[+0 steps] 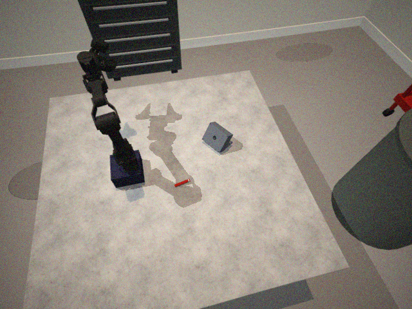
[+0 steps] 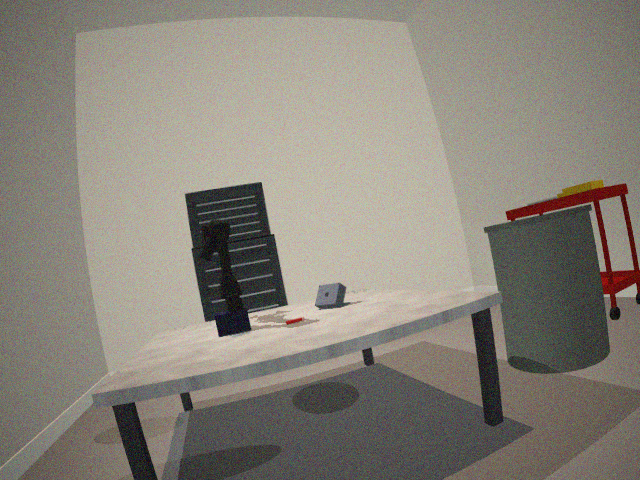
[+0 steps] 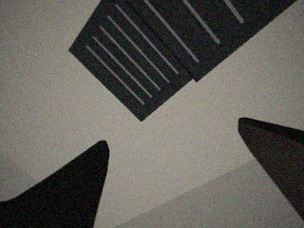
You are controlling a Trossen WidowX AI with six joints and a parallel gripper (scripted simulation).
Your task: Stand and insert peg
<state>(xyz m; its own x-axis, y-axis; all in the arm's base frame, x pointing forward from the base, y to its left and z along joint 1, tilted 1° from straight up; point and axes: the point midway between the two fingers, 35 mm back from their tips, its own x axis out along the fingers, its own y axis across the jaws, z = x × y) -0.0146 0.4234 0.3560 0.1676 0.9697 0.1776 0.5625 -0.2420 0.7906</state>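
The red peg lies 26 cm ahead of my gripper tip, 57 cm to the right of it and 44 cm below it. The rest, counted from my gripper tip: grey sloped panel: 49 cm ahead, 38 cm to the right, 40 cm below.
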